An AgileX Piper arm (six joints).
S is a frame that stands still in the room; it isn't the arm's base.
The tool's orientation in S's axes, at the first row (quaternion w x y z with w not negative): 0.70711, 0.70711, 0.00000, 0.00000
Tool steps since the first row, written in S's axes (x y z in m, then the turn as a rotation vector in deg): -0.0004, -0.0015, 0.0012, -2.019, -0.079, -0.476; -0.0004, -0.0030, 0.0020, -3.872, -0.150, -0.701; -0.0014, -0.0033, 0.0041, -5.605, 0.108, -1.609; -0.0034, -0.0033, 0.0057, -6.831, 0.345, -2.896; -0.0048, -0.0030, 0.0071, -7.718, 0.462, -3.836
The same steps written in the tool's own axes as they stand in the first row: -0.0004, 0.0012, 0.0015, -2.019, -0.476, 0.079; -0.0004, 0.0020, 0.0030, -3.872, -0.701, 0.150; -0.0014, 0.0041, 0.0033, -5.605, -1.609, -0.108; -0.0034, 0.0057, 0.0033, -6.831, -2.896, -0.345; -0.0048, 0.0071, 0.0030, -7.718, -3.836, -0.462
